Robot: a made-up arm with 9 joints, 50 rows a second.
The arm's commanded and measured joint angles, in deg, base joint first. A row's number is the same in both.
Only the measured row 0 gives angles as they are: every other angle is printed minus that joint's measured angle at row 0.
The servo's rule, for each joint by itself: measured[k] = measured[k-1] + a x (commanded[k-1-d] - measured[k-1]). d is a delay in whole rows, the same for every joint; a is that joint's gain. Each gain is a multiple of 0.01, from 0.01 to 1. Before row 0 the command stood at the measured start. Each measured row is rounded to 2 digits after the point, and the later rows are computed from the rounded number. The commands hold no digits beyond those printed.
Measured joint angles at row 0:
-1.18, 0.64, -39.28, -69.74, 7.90, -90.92, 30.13, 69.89, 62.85
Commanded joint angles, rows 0 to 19:
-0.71, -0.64, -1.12, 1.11, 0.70, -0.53, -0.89, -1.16, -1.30
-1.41, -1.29, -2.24, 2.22, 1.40, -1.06, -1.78, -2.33, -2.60
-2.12, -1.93, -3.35, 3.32, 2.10, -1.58, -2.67, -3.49, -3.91
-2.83, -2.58, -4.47, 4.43, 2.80, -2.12, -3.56, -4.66, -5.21
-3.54, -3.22, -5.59, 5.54, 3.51, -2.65, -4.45, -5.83, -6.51
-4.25, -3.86, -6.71, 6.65, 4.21, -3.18, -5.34, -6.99, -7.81
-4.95, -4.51, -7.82, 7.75, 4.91, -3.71, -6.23, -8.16, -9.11
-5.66, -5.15, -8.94, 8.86, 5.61, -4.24, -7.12, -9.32, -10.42
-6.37, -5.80, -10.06, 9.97, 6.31, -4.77, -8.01, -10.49, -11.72
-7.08, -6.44, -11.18, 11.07, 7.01, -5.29, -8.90, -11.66, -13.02
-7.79, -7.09, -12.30, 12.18, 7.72, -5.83, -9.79, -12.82, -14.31
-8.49, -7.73, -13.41, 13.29, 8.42, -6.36, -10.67, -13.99, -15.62
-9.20, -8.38, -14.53, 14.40, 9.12, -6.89, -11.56, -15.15, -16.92
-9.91, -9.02, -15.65, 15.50, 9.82, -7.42, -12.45, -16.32, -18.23
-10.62, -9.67, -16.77, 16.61, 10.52, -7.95, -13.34, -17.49, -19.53
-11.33, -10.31, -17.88, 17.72, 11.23, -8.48, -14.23, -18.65, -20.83
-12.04, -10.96, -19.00, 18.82, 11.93, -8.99, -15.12, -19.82, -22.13
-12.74, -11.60, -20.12, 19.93, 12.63, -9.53, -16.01, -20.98, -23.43
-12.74, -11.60, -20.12, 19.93, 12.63, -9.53, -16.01, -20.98, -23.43
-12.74, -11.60, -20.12, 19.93, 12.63, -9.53, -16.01, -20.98, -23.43
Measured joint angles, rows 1 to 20:
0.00, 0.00, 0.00, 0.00, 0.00, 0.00, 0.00, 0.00, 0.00
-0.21, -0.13, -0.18, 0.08, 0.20, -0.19, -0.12, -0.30, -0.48
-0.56, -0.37, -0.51, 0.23, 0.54, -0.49, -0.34, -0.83, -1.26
-1.01, -0.70, -0.96, 0.45, 0.98, -0.87, -0.64, -1.52, -2.24
-1.54, -1.09, -1.52, 0.73, 1.49, -1.31, -1.02, -2.34, -3.34
-2.12, -1.54, -2.17, 1.07, 2.06, -1.78, -1.47, -3.25, -4.51
-2.74, -2.03, -2.90, 1.46, 2.66, -2.27, -1.97, -4.22, -5.73
-3.38, -2.55, -3.69, 1.90, 3.29, -2.77, -2.52, -5.24, -6.98
-4.04, -3.10, -4.53, 2.39, 3.94, -3.28, -3.12, -6.30, -8.25
-4.72, -3.67, -5.41, 2.92, 4.60, -3.80, -3.76, -7.39, -9.53
-5.40, -4.25, -6.33, 3.49, 5.27, -4.32, -4.43, -8.50, -10.82
-6.09, -4.85, -7.29, 4.10, 5.96, -4.85, -5.13, -9.62, -12.11
-6.79, -5.45, -8.27, 4.74, 6.65, -5.38, -5.85, -10.76, -13.41
-7.49, -6.07, -9.27, 5.42, 7.34, -5.91, -6.59, -11.90, -14.71
-8.19, -6.69, -10.29, 6.13, 8.03, -6.44, -7.35, -13.05, -16.01
-8.89, -7.32, -11.33, 6.86, 8.73, -6.97, -8.13, -14.20, -17.31
-9.60, -7.95, -12.38, 7.62, 9.43, -7.50, -8.92, -15.36, -18.61
-10.31, -8.58, -13.44, 8.40, 10.13, -8.02, -9.73, -16.52, -19.91
-11.01, -9.21, -14.51, 9.21, 10.83, -8.55, -10.55, -17.68, -21.21
-11.51, -9.71, -15.41, 9.96, 11.33, -8.89, -11.26, -18.54, -22.03
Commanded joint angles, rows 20 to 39:
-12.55, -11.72, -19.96, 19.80, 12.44, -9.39, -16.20, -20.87, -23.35
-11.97, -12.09, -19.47, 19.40, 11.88, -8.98, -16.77, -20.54, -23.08
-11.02, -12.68, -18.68, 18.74, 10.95, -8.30, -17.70, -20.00, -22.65
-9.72, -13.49, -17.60, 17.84, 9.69, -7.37, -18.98, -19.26, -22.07
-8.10, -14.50, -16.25, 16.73, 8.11, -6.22, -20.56, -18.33, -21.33
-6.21, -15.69, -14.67, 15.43, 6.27, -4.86, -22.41, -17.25, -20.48
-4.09, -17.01, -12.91, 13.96, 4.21, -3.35, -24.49, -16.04, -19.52
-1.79, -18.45, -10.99, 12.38, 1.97, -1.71, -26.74, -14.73, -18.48
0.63, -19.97, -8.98, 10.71, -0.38, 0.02, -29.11, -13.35, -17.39
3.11, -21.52, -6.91, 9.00, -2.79, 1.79, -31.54, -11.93, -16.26
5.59, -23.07, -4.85, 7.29, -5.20, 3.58, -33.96, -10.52, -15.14
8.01, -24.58, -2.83, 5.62, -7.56, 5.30, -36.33, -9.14, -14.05
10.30, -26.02, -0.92, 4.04, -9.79, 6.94, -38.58, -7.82, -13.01
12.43, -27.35, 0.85, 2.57, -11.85, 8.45, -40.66, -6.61, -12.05
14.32, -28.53, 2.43, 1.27, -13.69, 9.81, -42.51, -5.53, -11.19
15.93, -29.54, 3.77, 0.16, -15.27, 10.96, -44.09, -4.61, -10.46
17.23, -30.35, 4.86, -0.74, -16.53, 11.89, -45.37, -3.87, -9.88
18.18, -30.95, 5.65, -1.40, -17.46, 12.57, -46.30, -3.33, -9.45
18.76, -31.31, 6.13, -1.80, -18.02, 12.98, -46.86, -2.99, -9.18
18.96, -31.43, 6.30, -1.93, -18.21, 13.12, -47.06, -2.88, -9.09
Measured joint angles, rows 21 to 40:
-11.87, -10.11, -16.16, 10.66, 11.69, -9.11, -11.88, -19.17, -22.55
-12.07, -10.45, -16.77, 11.30, 11.90, -9.21, -12.44, -19.61, -22.85
-12.04, -10.79, -17.20, 11.87, 11.89, -9.13, -13.00, -19.85, -22.94
-11.74, -11.19, -17.44, 12.35, 11.63, -8.84, -13.61, -19.89, -22.83
-11.15, -11.67, -17.47, 12.73, 11.09, -8.33, -14.31, -19.73, -22.55
-10.27, -12.26, -17.27, 13.01, 10.26, -7.59, -15.12, -19.37, -22.10
-9.09, -12.98, -16.85, 13.18, 9.14, -6.63, -16.07, -18.82, -21.50
-7.64, -13.83, -16.22, 13.23, 7.76, -5.48, -17.16, -18.10, -20.77
-5.94, -14.80, -15.38, 13.17, 6.14, -4.16, -18.41, -17.22, -19.92
-4.03, -15.89, -14.36, 13.00, 4.31, -2.70, -19.80, -16.21, -18.98
-1.96, -17.07, -13.17, 12.72, 2.32, -1.13, -21.33, -15.10, -17.97
0.23, -18.33, -11.84, 12.34, 0.21, 0.52, -22.97, -13.91, -16.92
2.49, -19.64, -10.40, 11.87, -1.97, 2.19, -24.71, -12.67, -15.86
4.75, -20.98, -8.88, 11.32, -4.16, 3.85, -26.51, -11.41, -14.81
6.98, -22.32, -7.32, 10.71, -6.31, 5.46, -28.35, -10.16, -13.79
9.11, -23.62, -5.76, 10.05, -8.38, 6.98, -30.19, -8.96, -12.83
11.09, -24.86, -4.24, 9.36, -10.31, 8.37, -32.00, -7.83, -11.95
12.87, -26.01, -2.78, 8.65, -12.05, 9.60, -33.74, -6.80, -11.18
14.41, -27.05, -1.43, 7.95, -13.56, 10.64, -35.37, -5.90, -10.54
15.67, -27.94, -0.22, 7.27, -14.81, 11.46, -36.86, -5.14, -10.04

